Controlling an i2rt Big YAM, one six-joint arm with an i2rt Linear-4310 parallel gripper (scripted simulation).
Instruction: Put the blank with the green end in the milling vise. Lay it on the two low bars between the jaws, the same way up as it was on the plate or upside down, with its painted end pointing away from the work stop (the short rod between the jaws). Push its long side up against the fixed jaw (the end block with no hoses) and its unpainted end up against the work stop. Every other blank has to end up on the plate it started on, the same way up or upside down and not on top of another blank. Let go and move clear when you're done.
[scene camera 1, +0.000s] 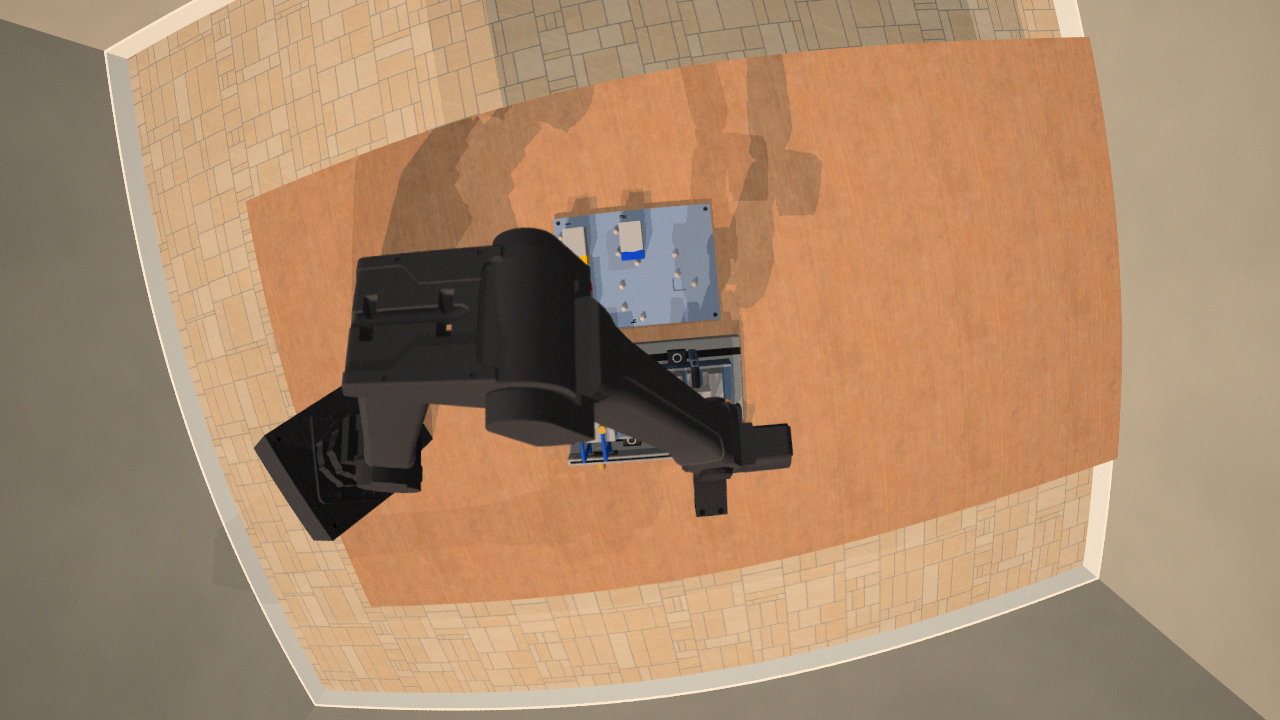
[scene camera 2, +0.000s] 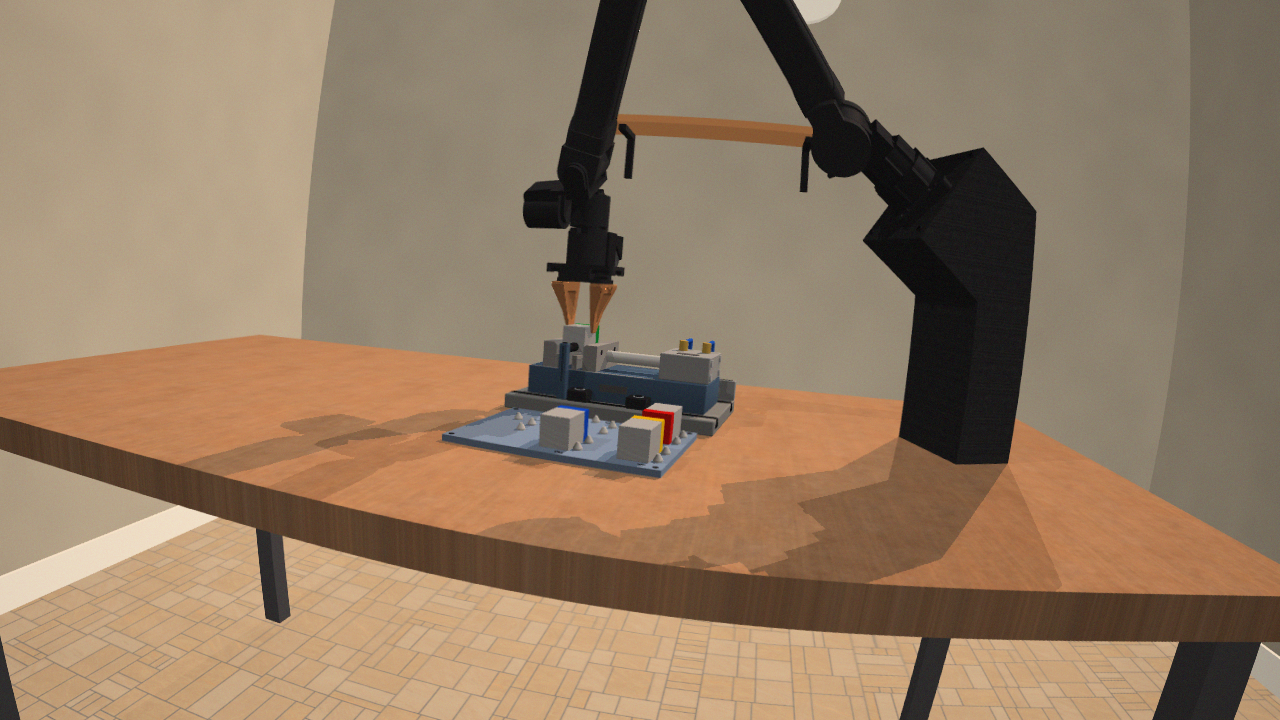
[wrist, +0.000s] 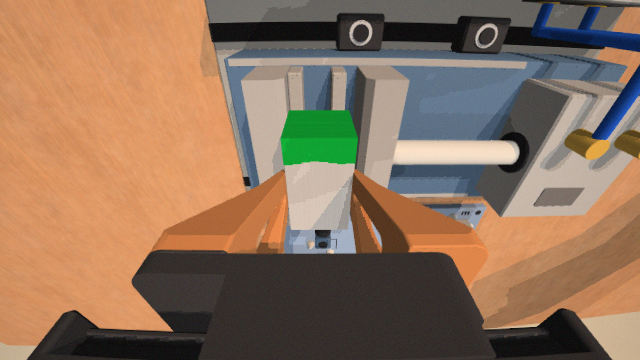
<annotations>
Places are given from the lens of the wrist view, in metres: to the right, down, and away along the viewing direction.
my gripper (wrist: 319, 179): 0.00, 0.00, 0.13
green-ended blank (wrist: 319, 147): 0.00, -0.01, 0.11
hose block (wrist: 546, 111): 0.13, -0.04, 0.13
The marked spots on the hose block and the green-ended blank are 0.14 m apart.
</annotations>
